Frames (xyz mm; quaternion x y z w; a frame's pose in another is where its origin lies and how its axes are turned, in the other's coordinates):
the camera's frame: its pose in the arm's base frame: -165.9 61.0 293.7 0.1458 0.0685 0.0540 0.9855
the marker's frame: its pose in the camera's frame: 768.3 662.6 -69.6 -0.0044 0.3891 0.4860 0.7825
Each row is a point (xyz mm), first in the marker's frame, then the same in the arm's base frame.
Working: the marker's frame: its pose in the arm's base frame: 522.9 808.2 331.4 0.1220 0.3660 0.5782 0.7189

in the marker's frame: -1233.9 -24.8 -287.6
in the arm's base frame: 271.2 -406.6 589.7
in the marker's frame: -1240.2 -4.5 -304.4
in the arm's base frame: 244.5 -410.5 592.4
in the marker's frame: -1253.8 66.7 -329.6
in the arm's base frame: 174.0 -407.8 622.6
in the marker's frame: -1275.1 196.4 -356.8
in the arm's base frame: 58.2 -395.0 689.3
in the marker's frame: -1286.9 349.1 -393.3
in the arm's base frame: -80.2 -368.9 759.7
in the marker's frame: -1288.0 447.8 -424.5
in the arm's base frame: -174.3 -347.9 797.3
